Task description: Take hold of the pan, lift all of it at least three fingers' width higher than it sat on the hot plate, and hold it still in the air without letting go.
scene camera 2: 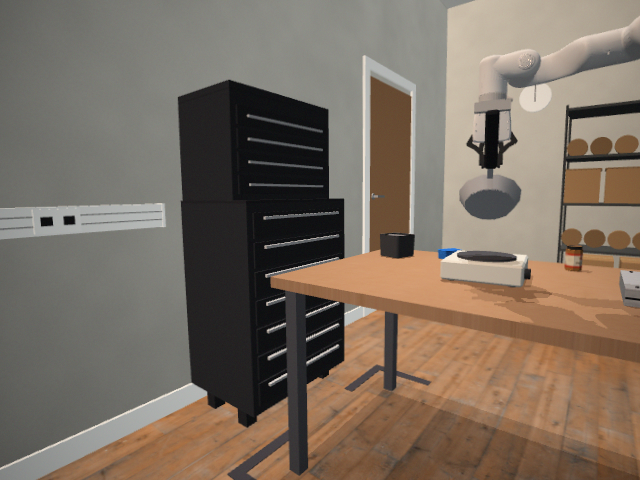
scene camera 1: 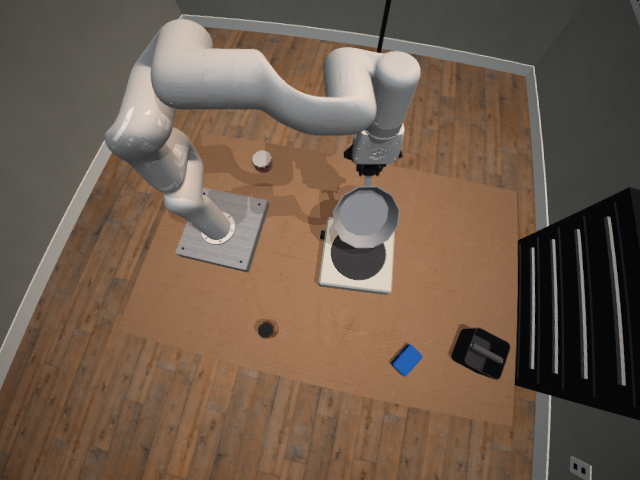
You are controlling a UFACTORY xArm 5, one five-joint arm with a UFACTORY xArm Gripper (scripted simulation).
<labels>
my gripper: scene camera 2 490, 168; scene camera 1 368, 171
grey pan: scene camera 2; scene camera 1
same spot on grey pan: [scene camera 1: 367, 216] = [scene camera 2: 485, 207]
</labels>
